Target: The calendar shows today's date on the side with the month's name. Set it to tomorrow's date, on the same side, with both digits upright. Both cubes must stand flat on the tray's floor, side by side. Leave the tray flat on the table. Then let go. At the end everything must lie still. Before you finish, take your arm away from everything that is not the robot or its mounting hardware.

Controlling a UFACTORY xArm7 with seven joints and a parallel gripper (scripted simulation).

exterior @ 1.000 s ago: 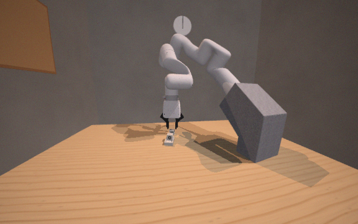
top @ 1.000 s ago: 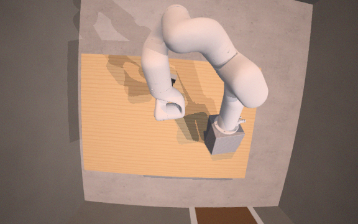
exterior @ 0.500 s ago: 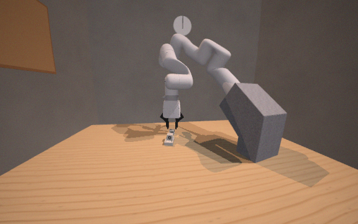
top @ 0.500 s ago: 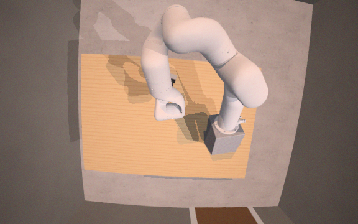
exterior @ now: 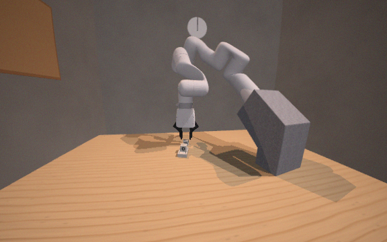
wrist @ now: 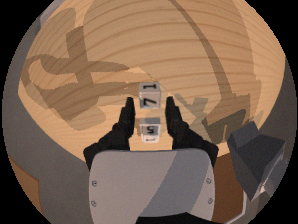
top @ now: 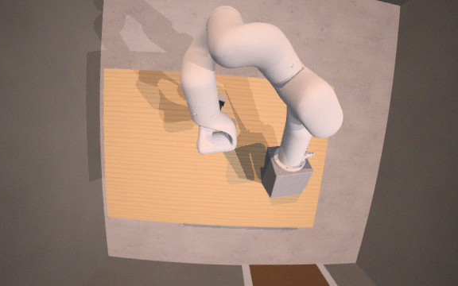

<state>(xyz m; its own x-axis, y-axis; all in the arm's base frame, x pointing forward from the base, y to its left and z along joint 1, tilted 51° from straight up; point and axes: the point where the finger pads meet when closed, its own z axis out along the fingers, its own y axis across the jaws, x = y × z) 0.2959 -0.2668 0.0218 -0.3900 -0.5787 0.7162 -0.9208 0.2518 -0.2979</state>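
The white calendar tray lies 10 cm to the left of my hand, 5 cm below it and 4 cm ahead of it.
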